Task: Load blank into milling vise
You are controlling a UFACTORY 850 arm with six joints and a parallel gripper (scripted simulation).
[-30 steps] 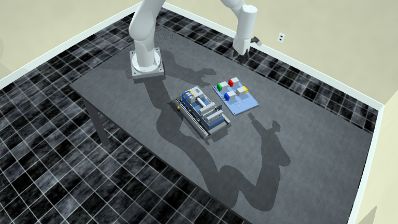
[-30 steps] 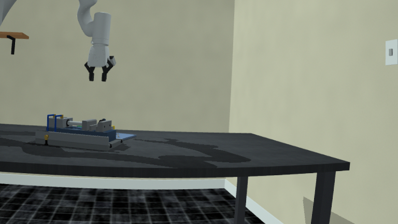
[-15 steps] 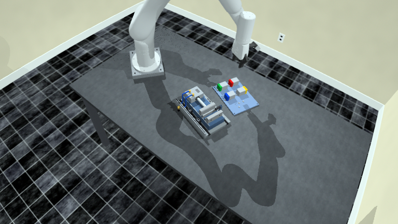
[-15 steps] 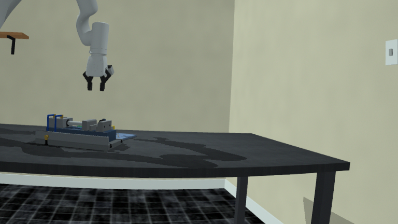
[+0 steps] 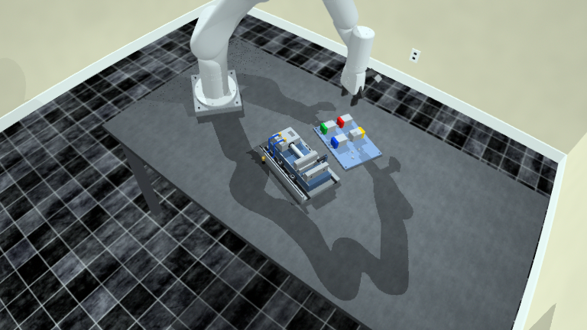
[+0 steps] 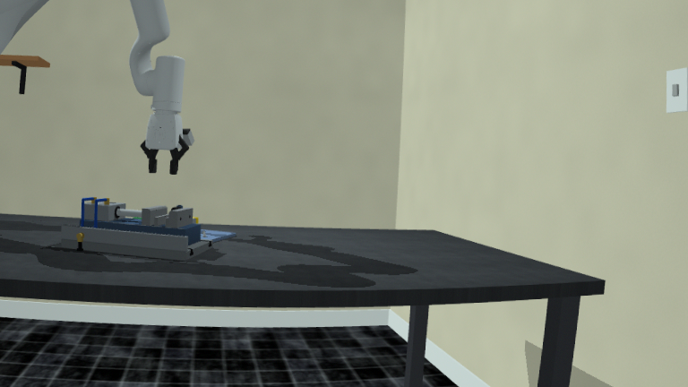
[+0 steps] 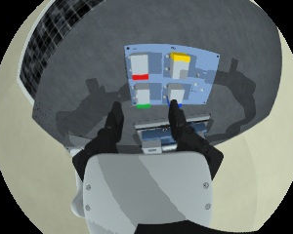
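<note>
Now: the red-ended blank 1 cm behind my hand, 1 cm to the left of it and 15 cm below it. From my hand the other things lie so: yellow-ended blank (8 cm ahead, 1 cm to the right, 15 cm below); then blue-ended blank (6 cm ahead, 10 cm to the right, 15 cm below); then green-ended blank (3 cm behind, 7 cm to the right, 15 cm below).
</note>
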